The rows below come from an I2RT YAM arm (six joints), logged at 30 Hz.
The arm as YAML. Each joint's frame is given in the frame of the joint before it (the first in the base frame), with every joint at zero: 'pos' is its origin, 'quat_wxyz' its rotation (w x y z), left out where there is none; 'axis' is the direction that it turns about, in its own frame. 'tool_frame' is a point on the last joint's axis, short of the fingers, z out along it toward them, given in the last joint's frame.
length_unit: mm
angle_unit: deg
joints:
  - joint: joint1
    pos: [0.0, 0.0, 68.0]
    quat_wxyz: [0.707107, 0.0, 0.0, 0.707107]
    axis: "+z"
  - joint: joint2
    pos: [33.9, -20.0, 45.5]
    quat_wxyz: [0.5, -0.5, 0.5, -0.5]
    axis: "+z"
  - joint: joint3
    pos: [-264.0, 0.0, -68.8]
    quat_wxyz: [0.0, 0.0, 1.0, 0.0]
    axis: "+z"
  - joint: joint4
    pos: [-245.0, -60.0, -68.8]
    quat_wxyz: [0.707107, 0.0, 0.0, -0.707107]
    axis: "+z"
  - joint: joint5
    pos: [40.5, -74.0, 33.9]
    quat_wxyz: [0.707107, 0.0, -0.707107, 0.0]
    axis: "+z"
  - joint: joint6
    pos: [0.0, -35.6, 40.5]
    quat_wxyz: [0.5, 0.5, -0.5, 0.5]
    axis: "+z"
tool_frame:
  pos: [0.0, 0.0, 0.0]
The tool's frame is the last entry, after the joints.
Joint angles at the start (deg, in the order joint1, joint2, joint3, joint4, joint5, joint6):
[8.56, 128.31, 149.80, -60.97, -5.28, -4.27]
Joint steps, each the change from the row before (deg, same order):
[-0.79, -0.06, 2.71, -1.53, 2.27, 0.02]
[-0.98, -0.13, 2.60, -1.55, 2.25, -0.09]
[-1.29, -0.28, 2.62, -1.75, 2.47, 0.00]
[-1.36, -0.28, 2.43, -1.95, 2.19, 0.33]
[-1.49, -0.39, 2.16, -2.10, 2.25, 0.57]
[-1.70, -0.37, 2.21, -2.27, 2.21, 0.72]
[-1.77, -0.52, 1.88, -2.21, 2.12, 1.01]
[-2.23, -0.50, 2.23, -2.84, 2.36, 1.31]
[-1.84, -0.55, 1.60, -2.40, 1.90, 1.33]
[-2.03, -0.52, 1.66, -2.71, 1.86, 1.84]
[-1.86, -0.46, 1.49, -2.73, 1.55, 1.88]
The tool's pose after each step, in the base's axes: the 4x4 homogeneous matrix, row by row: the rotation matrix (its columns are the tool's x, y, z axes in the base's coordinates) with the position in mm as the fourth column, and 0 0 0 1 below. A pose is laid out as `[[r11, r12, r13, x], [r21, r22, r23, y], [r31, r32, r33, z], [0, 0, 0, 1]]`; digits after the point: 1 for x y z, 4 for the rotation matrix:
[[-0.5986, -0.2208, 0.7700, 463.6], [-0.1564, 0.9750, 0.1581, 65.2], [-0.7857, -0.0258, -0.6181, 408.4], [0, 0, 0, 1]]
[[-0.5870, -0.1736, 0.7908, 458.2], [-0.1461, 0.9834, 0.1075, 55.0], [-0.7963, -0.0524, -0.6026, 419.8], [0, 0, 0, 1]]
[[-0.5767, -0.1157, 0.8087, 451.2], [-0.1315, 0.9902, 0.0479, 42.4], [-0.8063, -0.0787, -0.5863, 431.8], [0, 0, 0, 1]]
[[-0.5717, -0.0567, 0.8185, 443.6], [-0.1113, 0.9937, -0.0089, 29.7], [-0.8129, -0.0962, -0.5744, 442.3], [0, 0, 0, 1]]
[[-0.5702, 0.0078, 0.8215, 434.9], [-0.0861, 0.9939, -0.0692, 16.3], [-0.8170, -0.1102, -0.5660, 451.7], [0, 0, 0, 1]]
[[-0.5690, 0.0766, 0.8187, 425.4], [-0.0564, 0.9897, -0.1318, 1.9], [-0.8204, -0.1212, -0.5588, 460.6], [0, 0, 0, 1]]
[[-0.5667, 0.1477, 0.8106, 414.9], [-0.0212, 0.9809, -0.1935, -12.4], [-0.8237, -0.1269, -0.5527, 468.8], [0, 0, 0, 1]]
[[-0.5645, 0.2312, 0.7924, 401.9], [0.0233, 0.9640, -0.2648, -29.3], [-0.8251, -0.1310, -0.5496, 477.0], [0, 0, 0, 1]]
[[-0.5604, 0.3003, 0.7718, 390.2], [0.0637, 0.9448, -0.3214, -42.5], [-0.8258, -0.1309, -0.5486, 483.3], [0, 0, 0, 1]]
[[-0.5532, 0.3747, 0.7440, 377.3], [0.1138, 0.9188, -0.3781, -56.0], [-0.8252, -0.1245, -0.5509, 488.9], [0, 0, 0, 1]]
[[-0.5452, 0.4402, 0.7135, 364.8], [0.1622, 0.8904, -0.4254, -67.6], [-0.8225, -0.1162, -0.5568, 493.1], [0, 0, 0, 1]]

